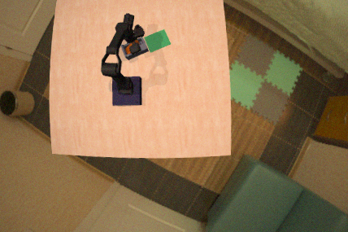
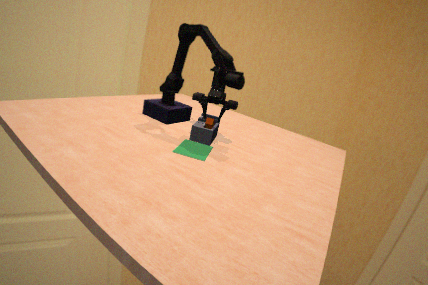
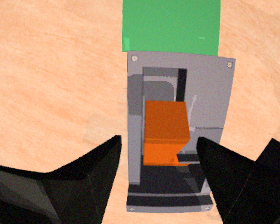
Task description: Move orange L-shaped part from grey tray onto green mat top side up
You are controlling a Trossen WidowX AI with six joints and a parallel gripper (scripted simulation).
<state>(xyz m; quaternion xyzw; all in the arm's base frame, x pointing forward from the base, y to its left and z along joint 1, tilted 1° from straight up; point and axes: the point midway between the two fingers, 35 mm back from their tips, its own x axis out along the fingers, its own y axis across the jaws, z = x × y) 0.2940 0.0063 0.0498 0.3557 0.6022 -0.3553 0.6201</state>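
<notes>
My gripper tip is now 3 cm past the orange L-shaped part, 2 cm to the right of it and 5 cm above it. From my gripper tip the other things lie so: green mat 6 cm ahead, 13 cm to the right, 10 cm below.
</notes>
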